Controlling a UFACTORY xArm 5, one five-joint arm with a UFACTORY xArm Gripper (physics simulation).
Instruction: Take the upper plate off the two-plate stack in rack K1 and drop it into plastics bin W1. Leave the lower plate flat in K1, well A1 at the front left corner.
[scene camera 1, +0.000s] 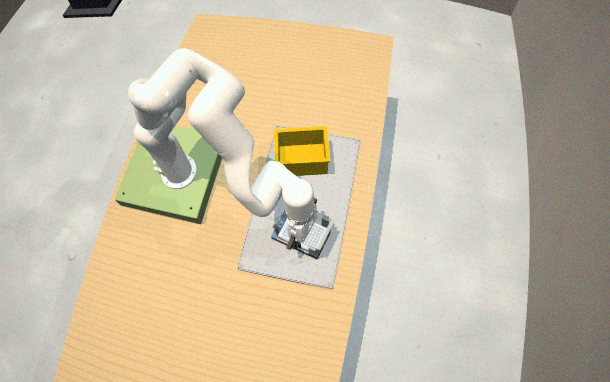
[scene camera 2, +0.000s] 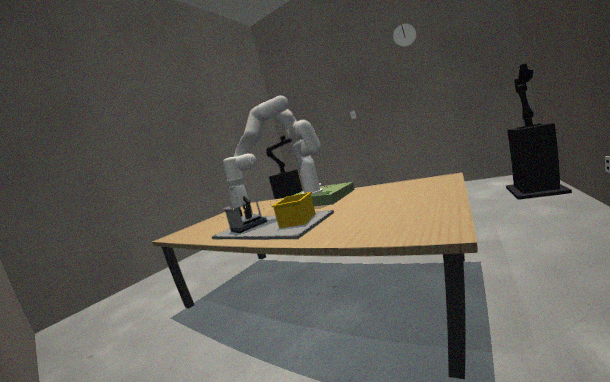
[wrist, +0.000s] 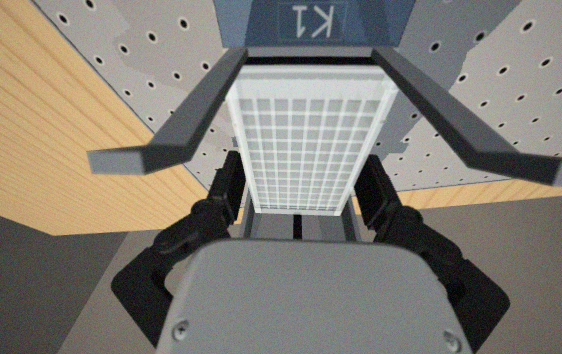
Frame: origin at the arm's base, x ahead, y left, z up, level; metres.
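Seen in the pictures: gripper, fingertip midpoint: (scene camera 2: 244, 218) (wrist: 300, 167); arm's base at its link origin: (scene camera 1: 179, 172) (scene camera 2: 312, 192).
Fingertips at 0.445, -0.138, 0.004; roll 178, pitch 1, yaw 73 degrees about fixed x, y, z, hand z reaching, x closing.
Offsets run from my fingertips to a thing's top centre, as dx, dy, dz. Level surfaces: height alone.
A white gridded plate @(+0.000, +0.001, +0.005) (scene camera 1: 319, 234) (wrist: 305, 145) lies flat in rack K1 @(-0.006, +0.003, +0.073) (scene camera 2: 233, 219) (wrist: 185, 120), between its dark grey arms. It is the top of the stack; the lower plate cannot be made out beneath it. My gripper (scene camera 2: 244, 209) (wrist: 300, 167) is open and empty. Its black fingers stand on either side of the plate's long edges, with a gap on each side in the wrist view. Their exact height against the two plates cannot be told. The yellow bin W1 @(-0.051, +0.267, +0.053) (scene camera 1: 303, 168) (scene camera 2: 294, 211) stands apart from the rack; its visible inside holds no plate.
Rack and bin stand on a grey perforated board @(-0.025, +0.121, -0.046) (scene camera 1: 270, 267) (scene camera 2: 265, 233) on the wooden table @(dz -0.060) (scene camera 1: 175, 280) (scene camera 2: 395, 215). The rack's angled arms rise close to the fingers. The green base block (scene camera 1: 150, 195) (scene camera 2: 340, 191) carries my arm.
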